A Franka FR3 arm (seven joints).
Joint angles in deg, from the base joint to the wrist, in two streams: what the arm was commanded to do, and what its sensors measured. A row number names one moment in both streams.
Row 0, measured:
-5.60 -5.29 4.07 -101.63 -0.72 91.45 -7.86
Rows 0 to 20, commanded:
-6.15 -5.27 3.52 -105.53 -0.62 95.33 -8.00
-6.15 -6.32 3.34 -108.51 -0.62 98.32 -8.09
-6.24 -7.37 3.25 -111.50 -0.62 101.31 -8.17
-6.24 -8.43 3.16 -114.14 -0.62 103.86 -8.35
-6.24 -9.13 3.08 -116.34 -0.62 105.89 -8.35
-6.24 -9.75 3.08 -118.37 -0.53 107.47 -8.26
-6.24 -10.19 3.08 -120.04 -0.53 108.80 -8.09
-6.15 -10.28 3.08 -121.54 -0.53 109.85 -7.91
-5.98 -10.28 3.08 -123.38 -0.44 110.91 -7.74
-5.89 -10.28 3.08 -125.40 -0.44 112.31 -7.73
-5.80 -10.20 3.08 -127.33 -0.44 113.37 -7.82
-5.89 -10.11 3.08 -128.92 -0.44 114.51 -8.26
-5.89 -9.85 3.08 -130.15 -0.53 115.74 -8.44
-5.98 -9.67 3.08 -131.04 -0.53 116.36 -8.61
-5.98 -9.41 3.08 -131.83 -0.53 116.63 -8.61
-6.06 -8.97 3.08 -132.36 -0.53 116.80 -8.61
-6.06 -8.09 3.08 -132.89 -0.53 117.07 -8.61
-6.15 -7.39 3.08 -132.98 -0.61 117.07 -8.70
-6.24 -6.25 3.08 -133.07 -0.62 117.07 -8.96
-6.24 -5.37 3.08 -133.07 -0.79 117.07 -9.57
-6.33 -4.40 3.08 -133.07 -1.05 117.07 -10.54
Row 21, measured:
-5.66 -6.63 2.83 -132.09 -0.72 115.41 -8.21
